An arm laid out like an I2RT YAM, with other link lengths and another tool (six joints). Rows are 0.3 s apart.
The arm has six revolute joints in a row. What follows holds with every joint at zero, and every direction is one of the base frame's. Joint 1 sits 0.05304 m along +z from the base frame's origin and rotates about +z. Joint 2 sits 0.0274 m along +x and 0.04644 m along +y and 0.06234 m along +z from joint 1 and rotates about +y. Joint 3 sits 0.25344 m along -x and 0.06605 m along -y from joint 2 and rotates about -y. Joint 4 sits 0.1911 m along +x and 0.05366 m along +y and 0.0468 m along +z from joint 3 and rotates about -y. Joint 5 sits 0.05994 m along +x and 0.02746 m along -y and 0.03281 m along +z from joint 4 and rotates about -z. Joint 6 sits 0.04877 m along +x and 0.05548 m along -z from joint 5 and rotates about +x. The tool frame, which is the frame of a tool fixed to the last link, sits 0.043 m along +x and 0.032 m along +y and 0.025 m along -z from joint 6; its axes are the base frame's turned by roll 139.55, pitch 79.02 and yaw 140.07 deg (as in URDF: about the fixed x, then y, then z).
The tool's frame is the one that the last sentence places.
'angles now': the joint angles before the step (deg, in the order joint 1, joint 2, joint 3, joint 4, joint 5, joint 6). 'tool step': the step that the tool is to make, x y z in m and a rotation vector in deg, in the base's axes. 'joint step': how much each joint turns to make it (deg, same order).
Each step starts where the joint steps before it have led.
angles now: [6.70, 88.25, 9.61, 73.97, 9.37, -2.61]
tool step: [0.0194, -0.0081, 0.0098, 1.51, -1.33, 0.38]
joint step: [-3.75, 1.36, 4.92, -2.25, -4.22, 1.11]
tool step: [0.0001, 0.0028, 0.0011, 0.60, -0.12, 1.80]
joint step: [-0.14, 0.00, 0.29, -0.18, -1.97, 0.48]
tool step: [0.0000, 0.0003, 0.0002, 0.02, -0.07, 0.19]
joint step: [0.00, 0.00, 0.01, 0.07, -0.19, 0.01]
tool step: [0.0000, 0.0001, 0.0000, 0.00, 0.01, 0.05]
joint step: [0.01, 0.00, 0.01, -0.03, -0.04, 0.00]
